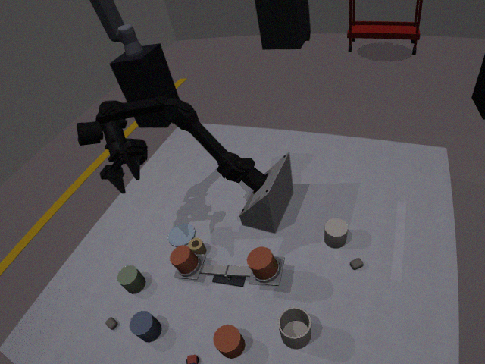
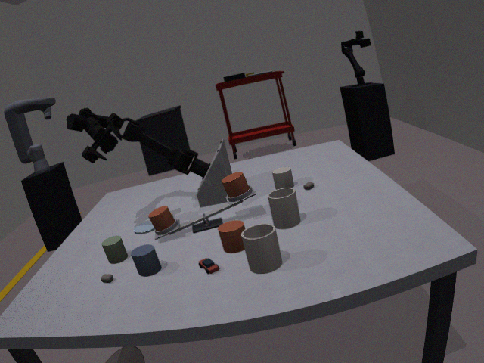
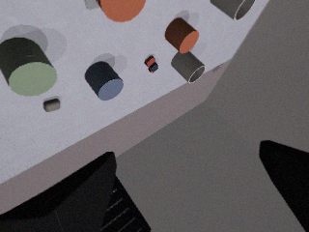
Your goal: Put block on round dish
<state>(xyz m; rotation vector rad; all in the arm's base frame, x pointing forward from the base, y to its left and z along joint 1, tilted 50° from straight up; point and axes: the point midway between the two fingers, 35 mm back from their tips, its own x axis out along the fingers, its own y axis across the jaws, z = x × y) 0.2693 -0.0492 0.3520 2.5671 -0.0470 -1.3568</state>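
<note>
Now: gripper tip 27 cm above the grey block, 11 cm to the right of it and 6 cm short of it. The rest, counted from my gripper tip: pale blue round dish 31 cm below, 6 cm behind, 2 cm to the left; then blue cup 30 cm ahead, 28 cm below, 7 cm to the left; then yellowish ring 29 cm below, 11 cm to the left, 1 cm behind.
</note>
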